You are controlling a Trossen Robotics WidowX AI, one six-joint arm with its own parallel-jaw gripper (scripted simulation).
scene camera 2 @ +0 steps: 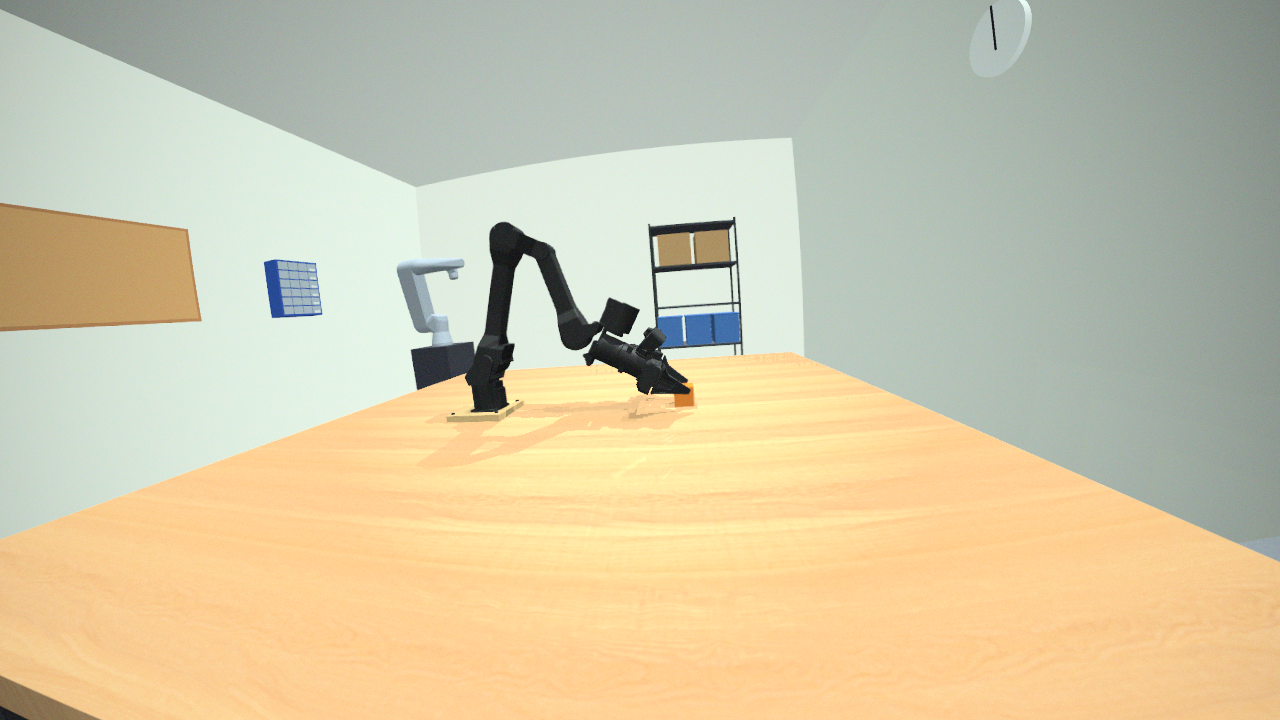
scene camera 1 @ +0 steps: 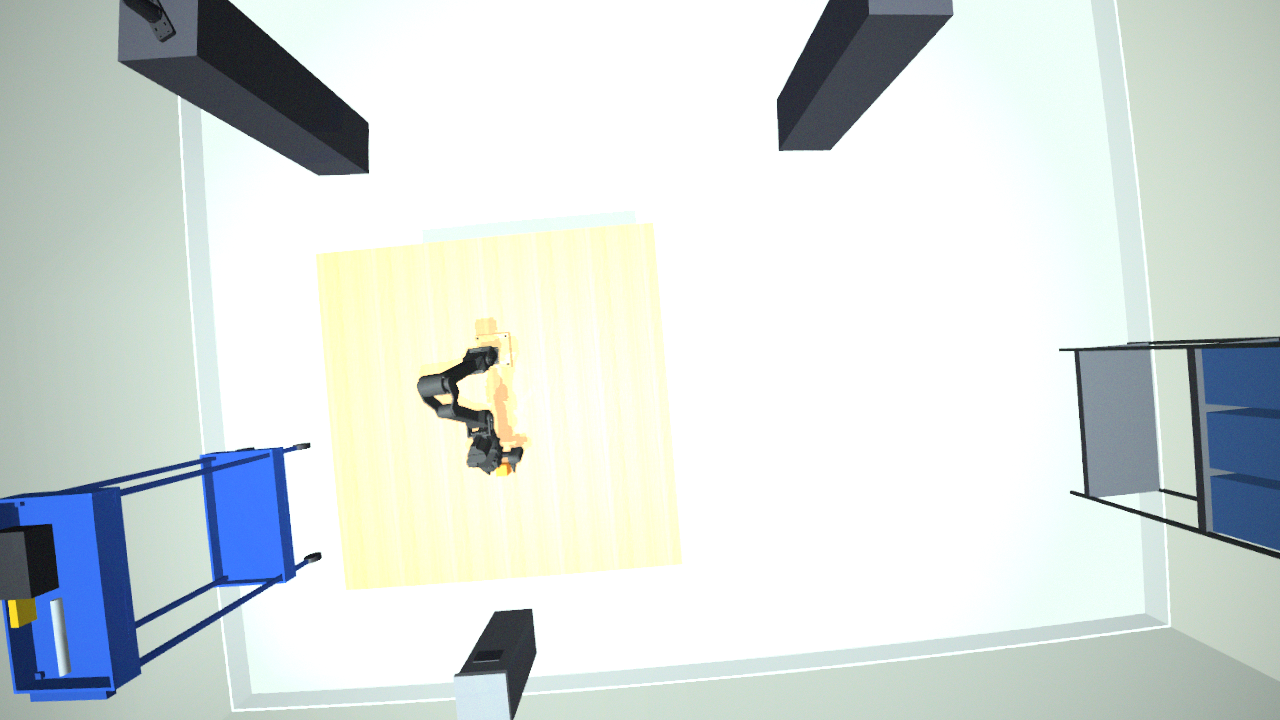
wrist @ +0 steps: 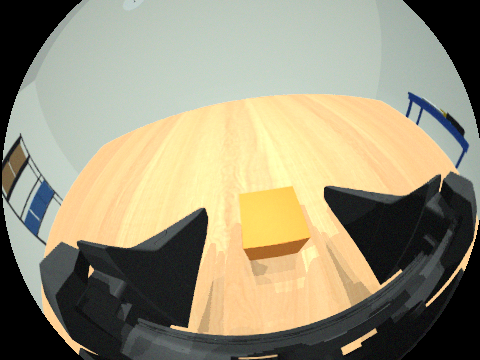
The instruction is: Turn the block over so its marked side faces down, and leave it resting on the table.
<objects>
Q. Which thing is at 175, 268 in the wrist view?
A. My gripper.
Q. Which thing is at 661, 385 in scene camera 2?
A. My gripper.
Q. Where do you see a block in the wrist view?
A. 272, 223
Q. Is my gripper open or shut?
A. Open.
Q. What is my gripper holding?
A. Nothing.
</objects>
